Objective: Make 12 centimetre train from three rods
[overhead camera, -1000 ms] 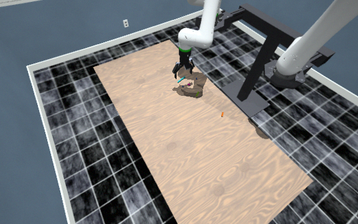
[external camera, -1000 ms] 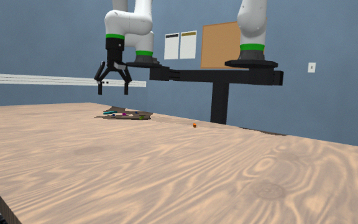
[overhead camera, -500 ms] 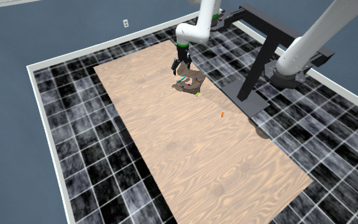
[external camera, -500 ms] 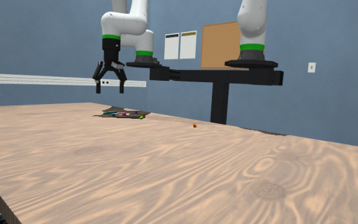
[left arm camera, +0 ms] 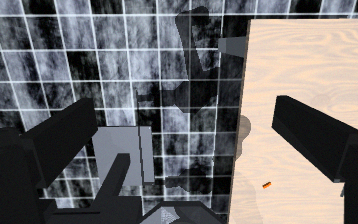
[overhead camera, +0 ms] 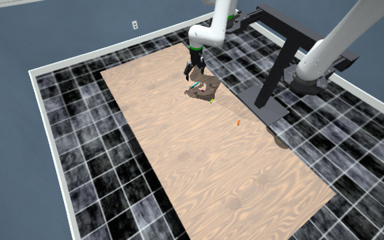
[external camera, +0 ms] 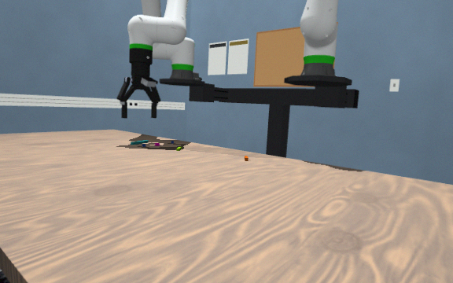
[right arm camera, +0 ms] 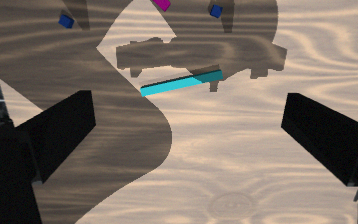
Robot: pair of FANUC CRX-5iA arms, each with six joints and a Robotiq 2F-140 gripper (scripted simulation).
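The turquoise rod lies 110 mm below my right hand. The rest, counted from my right hand: lime rod: 20 mm behind, 220 mm to the left, 110 mm below; magenta rod: 30 mm behind, 90 mm to the left, 110 mm below; orange rod: 60 mm behind, 500 mm to the left, 110 mm below.
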